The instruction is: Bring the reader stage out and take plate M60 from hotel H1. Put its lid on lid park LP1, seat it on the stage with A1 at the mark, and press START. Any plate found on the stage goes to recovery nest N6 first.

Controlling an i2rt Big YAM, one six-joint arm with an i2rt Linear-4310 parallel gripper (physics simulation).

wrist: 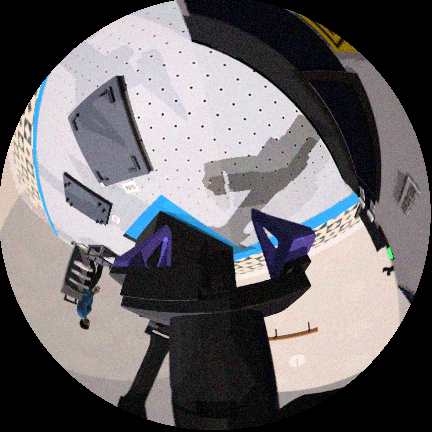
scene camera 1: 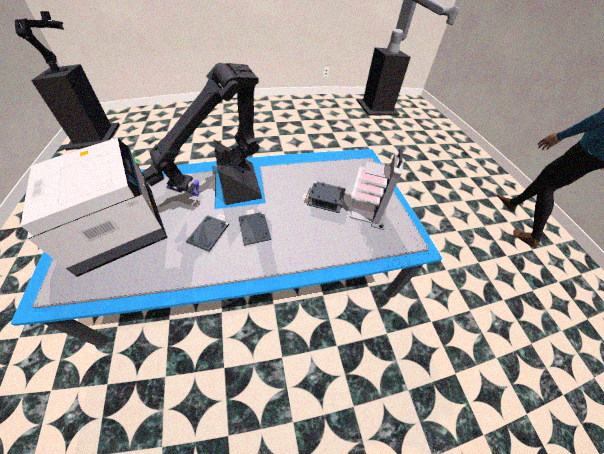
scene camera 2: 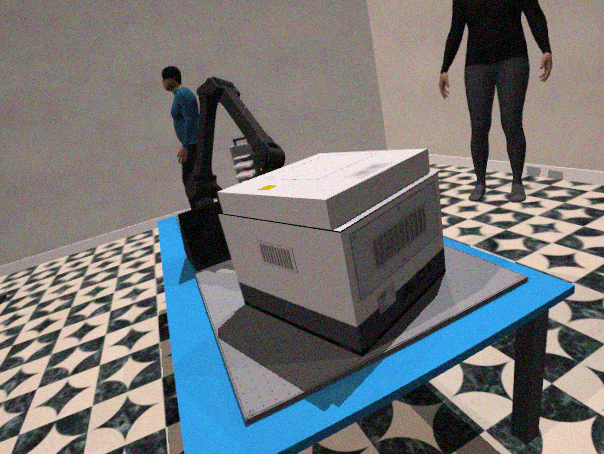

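Pixels of known places: gripper, fingertip midpoint: (wrist: 208, 221) (scene camera 1: 189, 193); arm's base, origin of the base link: (scene camera 1: 232, 161) (scene camera 2: 212, 219).
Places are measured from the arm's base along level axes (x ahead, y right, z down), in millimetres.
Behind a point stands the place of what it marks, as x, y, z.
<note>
My gripper (scene camera 1: 187, 187) {153, 204, 43} (wrist: 208, 221) {153, 204, 43} is open with its purple fingers wide apart and nothing between them. It hangs above the board in front of the reader (scene camera 1: 75, 185) {297, 542, -186} (scene camera 2: 295, 260) {84, 695, -50}, a white box with a dark front. The reader's stage does not show in any view. Nest N6 (scene camera 1: 207, 233) {334, 133, 123} (wrist: 110, 132) {315, 155, 123}, a dark grey pad with corner guides, holds no plate. The hotel (scene camera 1: 386, 197) {383, -639, -43} (wrist: 70, 270) stands at the far right in scene camera 1, with several pale plates stacked; M60 cannot be told apart. LP1's label is not readable.
A second dark pad (scene camera 1: 255, 228) {335, -79, 125} (wrist: 87, 197) {317, -35, 125} lies beside N6. A dark raised block (scene camera 1: 326, 195) {222, -431, 75} stands between it and the hotel. The arm's base (scene camera 1: 239, 182) {139, -28, 18} is at the back edge of the blue table (scene camera 1: 240, 294) {629, 4, 150}. A green light (wrist: 390, 253) {5, 446, -65} shows beside the reader's front.
</note>
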